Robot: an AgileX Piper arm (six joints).
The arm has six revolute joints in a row. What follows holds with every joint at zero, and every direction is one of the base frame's. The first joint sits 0.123 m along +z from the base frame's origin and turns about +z. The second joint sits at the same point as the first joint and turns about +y. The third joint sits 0.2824 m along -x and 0.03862 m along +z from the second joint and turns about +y. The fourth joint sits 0.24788 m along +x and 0.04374 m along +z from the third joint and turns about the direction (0.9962, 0, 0.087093). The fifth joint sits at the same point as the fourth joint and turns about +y. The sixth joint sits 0.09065 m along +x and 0.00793 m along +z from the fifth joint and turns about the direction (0.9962, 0, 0.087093). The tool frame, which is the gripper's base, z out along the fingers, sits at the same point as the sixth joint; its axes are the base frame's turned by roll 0, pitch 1.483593 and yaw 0 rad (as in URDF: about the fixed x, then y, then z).
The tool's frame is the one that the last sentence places.
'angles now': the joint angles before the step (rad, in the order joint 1, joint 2, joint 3, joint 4, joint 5, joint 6). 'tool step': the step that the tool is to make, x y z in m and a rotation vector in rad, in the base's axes. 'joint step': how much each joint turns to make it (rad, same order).
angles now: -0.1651 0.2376 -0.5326 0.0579 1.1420 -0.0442
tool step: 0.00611 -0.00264 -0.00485 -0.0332 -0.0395 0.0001
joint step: 0.0001 -0.0001 0.0342 -0.0178 -0.0780 -0.0148
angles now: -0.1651 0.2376 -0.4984 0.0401 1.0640 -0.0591
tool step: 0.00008 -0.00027 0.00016 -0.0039 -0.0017 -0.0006
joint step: 0.0000 0.0000 -0.0001 -0.0031 -0.0022 -0.0009
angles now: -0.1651 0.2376 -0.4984 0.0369 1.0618 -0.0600
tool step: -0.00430 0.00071 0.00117 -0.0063 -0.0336 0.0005
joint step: 0.0000 -0.0303 0.0000 0.0000 -0.0038 -0.0010
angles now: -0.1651 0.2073 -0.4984 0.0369 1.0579 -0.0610
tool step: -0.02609 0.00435 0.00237 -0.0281 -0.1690 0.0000
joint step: 0.0000 -0.1721 0.0000 0.0000 0.0009 0.0001
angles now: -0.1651 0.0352 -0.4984 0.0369 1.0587 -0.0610
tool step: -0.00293 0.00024 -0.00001 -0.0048 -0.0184 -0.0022
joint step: -0.0001 -0.0190 -0.0001 -0.0031 0.0001 0.0010
